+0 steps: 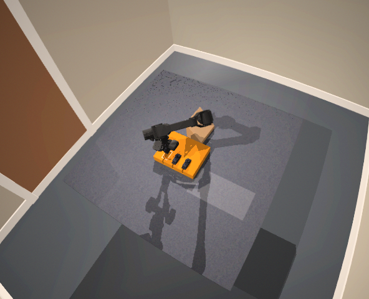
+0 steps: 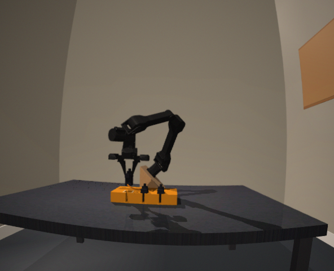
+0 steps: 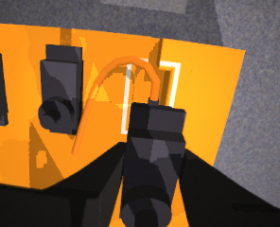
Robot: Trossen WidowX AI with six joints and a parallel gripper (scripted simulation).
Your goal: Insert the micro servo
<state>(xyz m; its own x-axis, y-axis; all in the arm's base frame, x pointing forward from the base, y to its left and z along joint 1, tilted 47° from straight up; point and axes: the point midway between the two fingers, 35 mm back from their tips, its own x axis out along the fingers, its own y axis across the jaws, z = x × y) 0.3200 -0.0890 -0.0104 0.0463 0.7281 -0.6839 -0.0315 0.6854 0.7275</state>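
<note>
The orange deck is 100 mm behind my gripper tip, 70 mm to the left of it and 100 mm below it.
</note>
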